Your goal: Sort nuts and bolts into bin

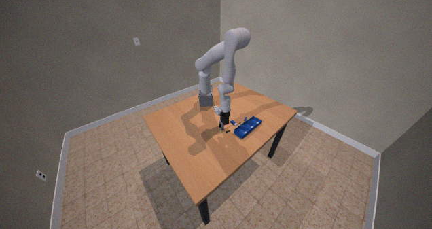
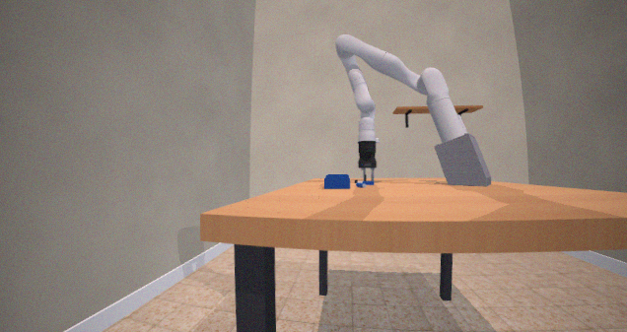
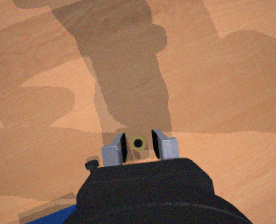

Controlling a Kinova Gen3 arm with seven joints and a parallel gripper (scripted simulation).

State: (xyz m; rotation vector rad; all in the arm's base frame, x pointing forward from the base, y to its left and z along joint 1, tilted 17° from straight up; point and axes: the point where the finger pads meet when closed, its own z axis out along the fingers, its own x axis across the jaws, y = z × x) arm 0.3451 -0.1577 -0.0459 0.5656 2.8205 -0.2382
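Right now the black bolt is 6 cm ahead of my hand and 1 cm below it. From my hand the other things lie so: blue two-compartment bin (15 cm ahead, 15 cm to the left).
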